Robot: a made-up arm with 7 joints.
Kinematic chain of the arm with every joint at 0, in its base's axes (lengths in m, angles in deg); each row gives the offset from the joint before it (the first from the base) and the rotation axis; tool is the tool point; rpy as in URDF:
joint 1: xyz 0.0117 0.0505 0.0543 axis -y
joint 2: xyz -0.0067 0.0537 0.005 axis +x
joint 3: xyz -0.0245 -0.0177 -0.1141 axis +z
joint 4: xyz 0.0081 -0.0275 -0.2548 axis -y
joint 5: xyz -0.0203 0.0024 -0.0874 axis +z
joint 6: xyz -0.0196 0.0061 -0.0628 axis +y
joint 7: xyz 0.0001 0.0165 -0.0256 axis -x
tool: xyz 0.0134 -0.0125 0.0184 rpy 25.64 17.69 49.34
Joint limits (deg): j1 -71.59..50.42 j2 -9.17..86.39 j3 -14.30..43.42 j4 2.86..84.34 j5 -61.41..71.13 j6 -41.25..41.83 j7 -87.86..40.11
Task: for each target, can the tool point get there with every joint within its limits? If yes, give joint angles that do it. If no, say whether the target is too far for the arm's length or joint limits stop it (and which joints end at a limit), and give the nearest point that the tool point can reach.
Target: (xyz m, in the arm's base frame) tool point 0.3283 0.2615 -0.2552
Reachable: yes | joints 28.88 16.17 20.18 71.86 -50.58 32.98 -50.28
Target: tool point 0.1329 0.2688 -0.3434
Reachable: yes | joints -1.88 30.28 -3.30 74.31 -49.07 -34.23 -72.80
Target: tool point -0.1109 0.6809 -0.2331
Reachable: no: too far | nearest point -0.0937 0.6012 -0.1928 | short by 0.091 m
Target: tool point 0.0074 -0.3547 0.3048
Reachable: no: joint limits stop it (at a limit: joint 1, joint 2, joint 3, joint 4, joint 6, joint 7) | nearest point 0.3788 -0.0517 -0.0795 | short by 0.614 m
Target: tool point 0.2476 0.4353 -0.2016
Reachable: yes | joints 25.95 47.57 5.49 57.86 3.08 -18.95 -21.95
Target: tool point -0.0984 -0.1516 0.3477
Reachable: no: joint limits stop it (at a limit: joint 1, joint 2, joint 4, joint 5, joint 6, joint 7) | nearest point -0.4788 -0.0198 -0.0444 | short by 0.562 m
